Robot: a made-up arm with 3 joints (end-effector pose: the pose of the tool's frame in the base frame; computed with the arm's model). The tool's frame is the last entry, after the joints.
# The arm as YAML. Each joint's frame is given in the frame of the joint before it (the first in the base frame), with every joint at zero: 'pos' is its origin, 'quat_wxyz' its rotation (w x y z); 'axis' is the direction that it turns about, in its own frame. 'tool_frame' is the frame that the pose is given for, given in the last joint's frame.
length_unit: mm
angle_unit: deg
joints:
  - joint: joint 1
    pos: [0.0, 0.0, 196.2]
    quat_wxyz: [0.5, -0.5, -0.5, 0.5]
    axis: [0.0, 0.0, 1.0]
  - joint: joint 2
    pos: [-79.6, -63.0, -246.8]
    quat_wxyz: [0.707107, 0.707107, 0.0, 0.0]
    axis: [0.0, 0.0, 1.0]
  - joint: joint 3
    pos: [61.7, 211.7, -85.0]
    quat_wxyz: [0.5, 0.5, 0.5, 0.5]
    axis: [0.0, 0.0, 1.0]
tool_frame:
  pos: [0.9, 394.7, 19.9]
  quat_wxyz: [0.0, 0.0, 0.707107, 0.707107]
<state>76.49 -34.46 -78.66</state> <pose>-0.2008 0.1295 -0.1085 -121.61 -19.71 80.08</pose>
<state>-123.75 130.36 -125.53</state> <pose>0.5294 0.5086 -0.1112 -109.70 55.12 -48.85</pose>
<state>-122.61 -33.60 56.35</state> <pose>0.3889 -0.1254 0.0257 134.38 -10.97 61.96</pose>
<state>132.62 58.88 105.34</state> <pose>0.2644 -0.1651 0.2022 -138.40 -55.05 -103.81</pose>
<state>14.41 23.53 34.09</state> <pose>0.2223 0.0748 0.4923 -17.00 38.69 13.39</pose>
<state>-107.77 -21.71 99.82</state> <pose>0.4418 0.1054 0.1571 108.44 -21.15 99.78</pose>
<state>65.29 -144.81 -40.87</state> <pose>0.6785 0.3029 0.1980 92.04 -42.02 146.29</pose>
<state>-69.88 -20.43 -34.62</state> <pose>-0.1339 -0.2325 0.4404 61.93 4.26 -39.35</pose>
